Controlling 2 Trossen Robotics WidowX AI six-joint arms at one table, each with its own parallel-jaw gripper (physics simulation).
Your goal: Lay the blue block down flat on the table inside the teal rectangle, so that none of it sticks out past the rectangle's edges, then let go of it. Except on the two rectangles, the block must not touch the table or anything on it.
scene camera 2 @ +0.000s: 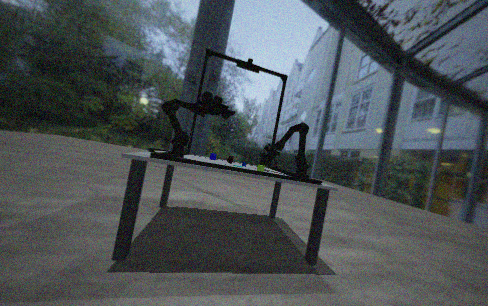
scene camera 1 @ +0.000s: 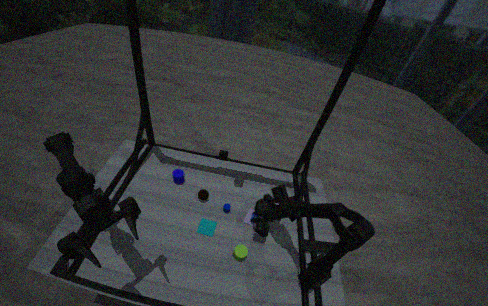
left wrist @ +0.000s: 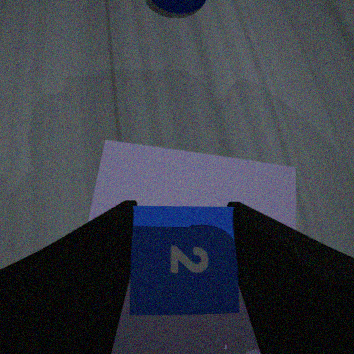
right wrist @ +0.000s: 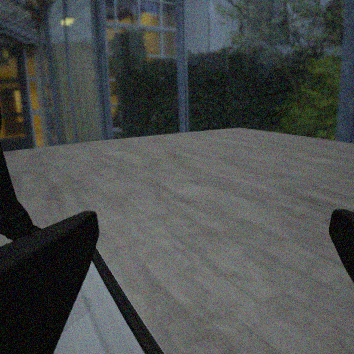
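Where they show: left gripper, fingertip midpoint: [scene camera 1: 251, 217] [left wrist: 181, 212]; right gripper, fingertip midpoint: [scene camera 2: 232, 109] [scene camera 1: 119, 252] [right wrist: 214, 222]; left arm's base, origin of the base link: [scene camera 2: 300, 176] [scene camera 1: 309, 280]; right arm's base, origin of the base link: [scene camera 2: 176, 153].
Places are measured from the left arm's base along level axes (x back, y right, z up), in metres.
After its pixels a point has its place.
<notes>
The blue block [left wrist: 185, 270] @(y 0.302, x -0.155, z 0.000 m) [scene camera 1: 254, 218] @(y 0.298, x -0.163, z -0.001 m) is over the lilac rectangle [left wrist: 200, 172] @(y 0.325, x -0.184, z -0.018 m) [scene camera 1: 248, 216] @(y 0.319, x -0.184, z -0.018 m), its face with a pale "2" turned up. My left gripper [left wrist: 181, 212] @(y 0.310, x -0.172, z -0.011 m) [scene camera 1: 255, 219] @(y 0.310, x -0.172, z -0.011 m) is shut on it, one finger against each side. Whether the block touches the rectangle or is slightly raised, I cannot tell. The teal rectangle [scene camera 1: 207, 227] @(y 0.283, x -0.374, z -0.018 m) lies to the left of the block in scene camera 1, with bare surface showing. My right gripper [scene camera 1: 117, 251] @(y 0.084, x -0.590, z 0.325 m) [right wrist: 214, 222] @(y 0.084, x -0.590, z 0.325 m) is open and empty, high at the left of scene camera 1.
A small blue cylinder [scene camera 1: 227, 208] @(y 0.353, x -0.281, z 0.012 m) [left wrist: 177, 4] @(y 0.356, x -0.267, z -0.014 m) stands between the lilac and teal rectangles, towards the back. A lime cylinder [scene camera 1: 241, 252] @(y 0.148, x -0.255, z 0.025 m) [scene camera 2: 261, 168] @(y 0.130, x -0.266, z 0.004 m) stands in front. A dark brown cylinder [scene camera 1: 203, 195] @(y 0.420, x -0.385, z 0.024 m) and a larger blue cylinder [scene camera 1: 178, 176] @(y 0.525, x -0.500, z 0.035 m) [scene camera 2: 213, 156] @(y 0.520, x -0.508, z 0.011 m) stand farther back left.
</notes>
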